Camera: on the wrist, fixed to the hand. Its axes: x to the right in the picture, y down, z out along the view.
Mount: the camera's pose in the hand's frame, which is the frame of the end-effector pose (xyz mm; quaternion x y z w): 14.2 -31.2 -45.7 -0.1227 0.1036 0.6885 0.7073
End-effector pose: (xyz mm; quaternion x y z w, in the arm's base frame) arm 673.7 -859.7 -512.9 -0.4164 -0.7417 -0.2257 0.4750
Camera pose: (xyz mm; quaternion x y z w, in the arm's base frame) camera 668.5 -904.6 -477.9 -0.8400 -0.1610 0.0333 0.5171
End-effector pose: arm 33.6 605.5 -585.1 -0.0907 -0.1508 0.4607 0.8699
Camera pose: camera 81.1 599.0 -616.2 -0.3224 -0.0106 0.8969 0.3026
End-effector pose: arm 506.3 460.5 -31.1 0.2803 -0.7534 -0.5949 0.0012
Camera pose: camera 522.8 409.3 -50.4 -0.2590 -0.6527 -0.4833 0.5228
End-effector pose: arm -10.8 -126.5 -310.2 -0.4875 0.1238 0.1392 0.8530
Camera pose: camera 10.1 -179.6 -312.8 -0.3786 0.4945 0.6504 0.4348
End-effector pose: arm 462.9 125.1 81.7 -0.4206 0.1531 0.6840 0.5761
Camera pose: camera 510.0 111.8 52.2 0.3336 -0.3736 -0.8556 0.1309
